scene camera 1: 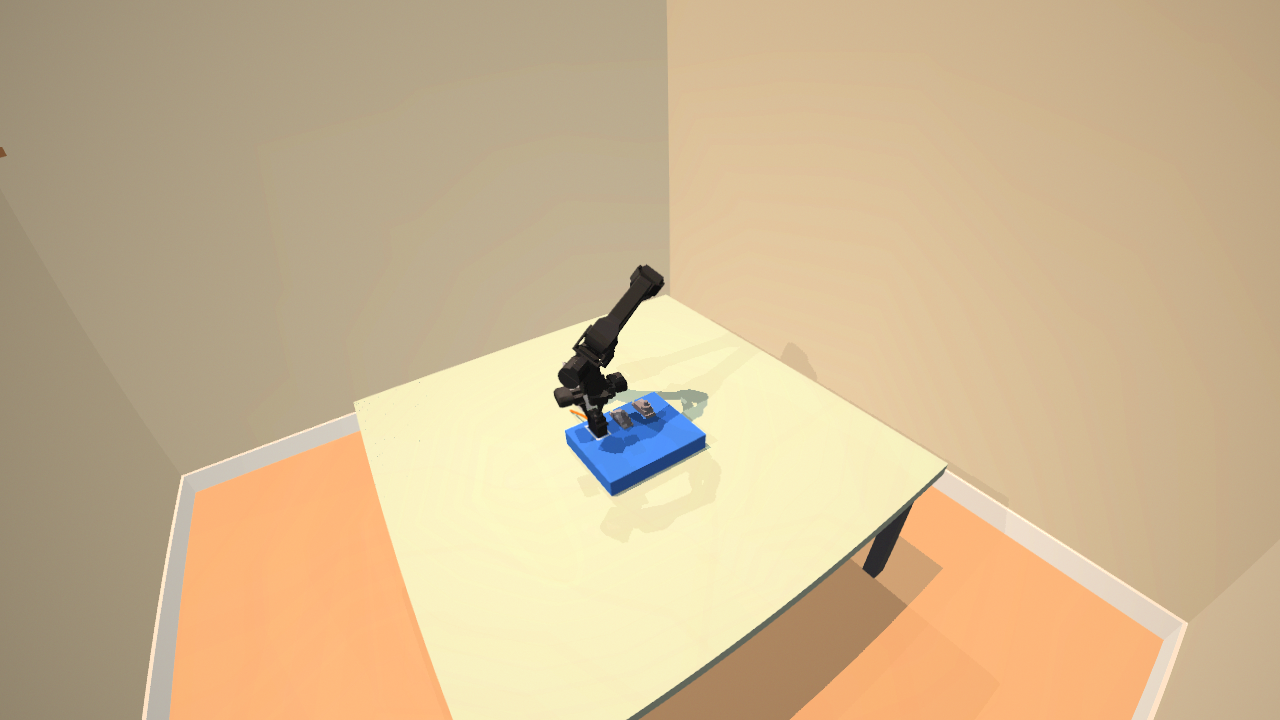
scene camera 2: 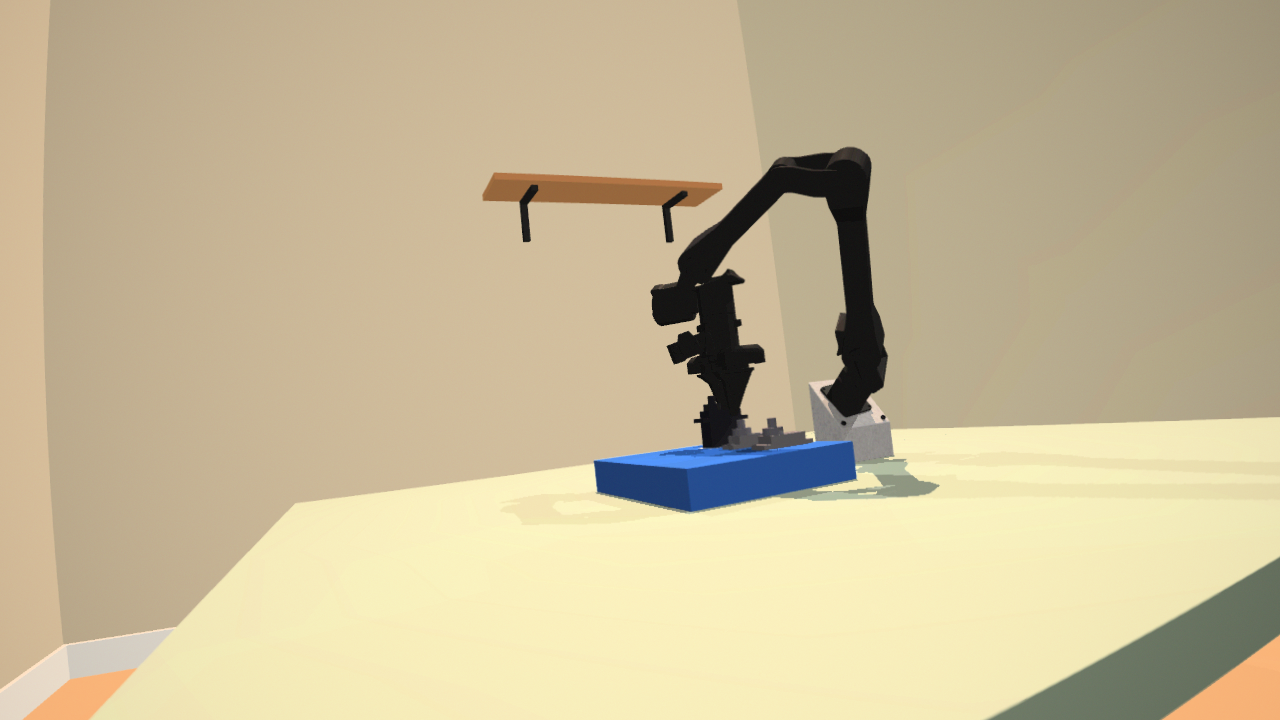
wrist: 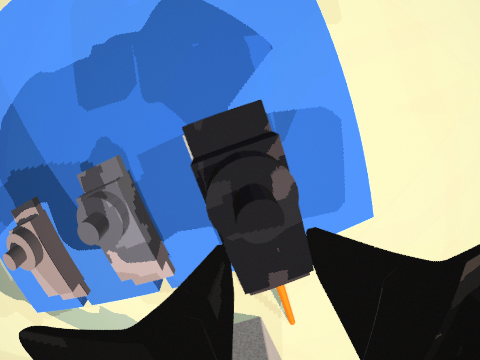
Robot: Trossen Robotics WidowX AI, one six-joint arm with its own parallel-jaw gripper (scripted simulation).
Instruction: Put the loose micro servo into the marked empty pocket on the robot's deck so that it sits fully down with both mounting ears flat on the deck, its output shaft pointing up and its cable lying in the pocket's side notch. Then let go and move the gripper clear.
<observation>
I see my gripper, a micro servo and a blue deck.
My gripper also shows in scene camera 1 and in the wrist view.
</observation>
